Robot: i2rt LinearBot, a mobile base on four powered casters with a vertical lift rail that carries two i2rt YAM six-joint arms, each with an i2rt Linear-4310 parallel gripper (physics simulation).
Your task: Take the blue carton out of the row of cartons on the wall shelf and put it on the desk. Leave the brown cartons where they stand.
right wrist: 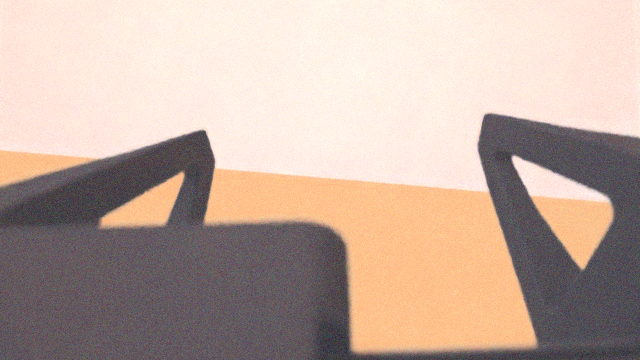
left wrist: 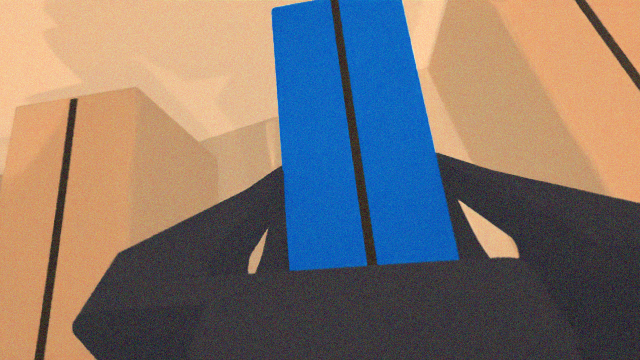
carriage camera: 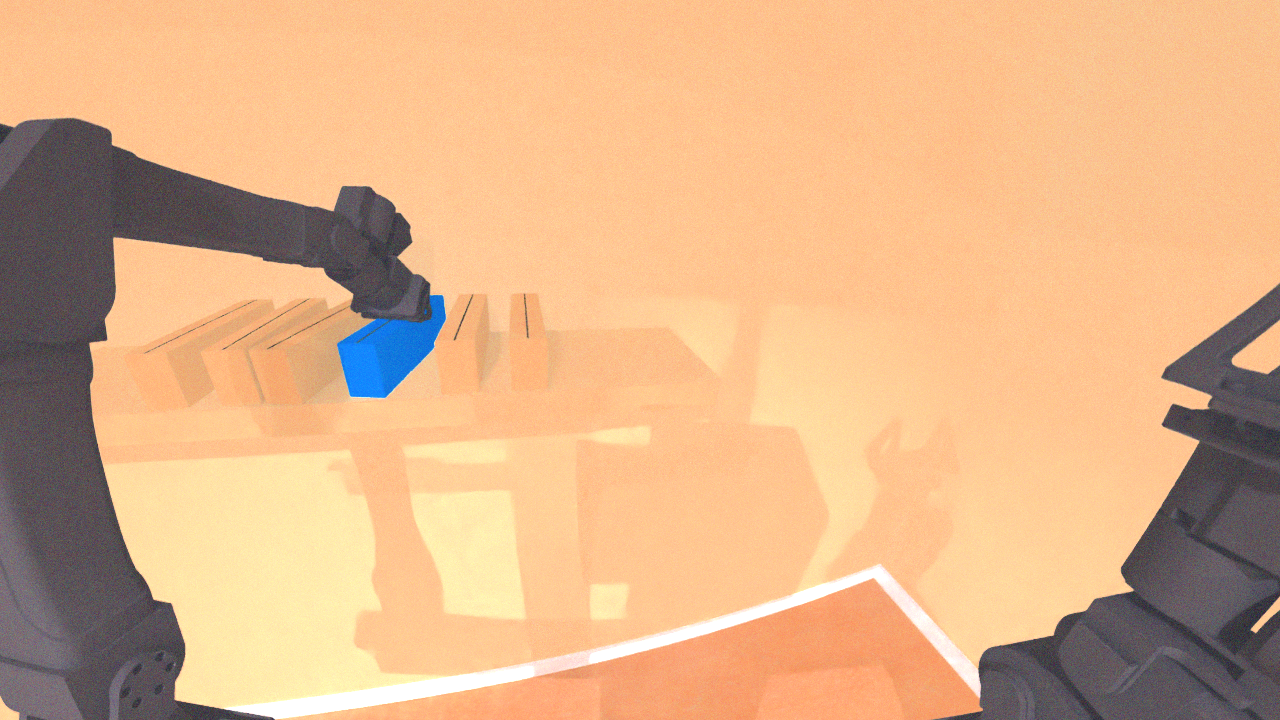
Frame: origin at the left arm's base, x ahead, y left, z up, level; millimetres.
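Seen in the pictures: left gripper, fingertip midpoint: (left wrist: pixel 358 173) (carriage camera: pixel 415 314); right gripper, fingertip midpoint: (right wrist: pixel 342 137).
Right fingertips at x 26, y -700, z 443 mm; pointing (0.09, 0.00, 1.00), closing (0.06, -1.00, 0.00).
Observation:
A point is followed by its place in that frame.
The blue carton (carriage camera: pixel 393 358) {x 400, y -34, z 186 mm} (left wrist: pixel 315 125) {x 551, y 14, z 223 mm} stands upright in the row on the wall shelf (carriage camera: pixel 626 362) {x 527, y -371, z 143 mm}, between three brown cartons on its left and two on its right. My left gripper (carriage camera: pixel 413 313) {x 537, y 0, z 206 mm} (left wrist: pixel 358 173) {x 537, y 0, z 206 mm} is at its top towards the back, shut on it, with one finger against each side; the hand hides part of its top. Brown cartons (carriage camera: pixel 290 362) {x 329, y 65, z 205 mm} (carriage camera: pixel 460 358) {x 389, y -140, z 197 mm} (carriage camera: pixel 528 353) {x 409, y -230, z 202 mm} (left wrist: pixel 100 165) {x 542, y 94, z 223 mm} stand on both sides. My right gripper (carriage camera: pixel 1170 394) (right wrist: pixel 342 137) {x 26, y -700, z 443 mm} is open and empty at the right of the carriage view, away from the shelf. The desk (carriage camera: pixel 850 626) {x 800, y -1463, z -1220 mm} shows at the bottom.
The nearest brown carton on the right of the blue one stands close to its back end. The desk has a white edge (carriage camera: pixel 760 626) {x 827, y -1042, z -1221 mm} whose corner points towards the wall. My left arm (carriage camera: pixel 214 201) {x 207, y -29, z 405 mm} reaches in from the left above the shelf. Arm shadows fall on the wall.

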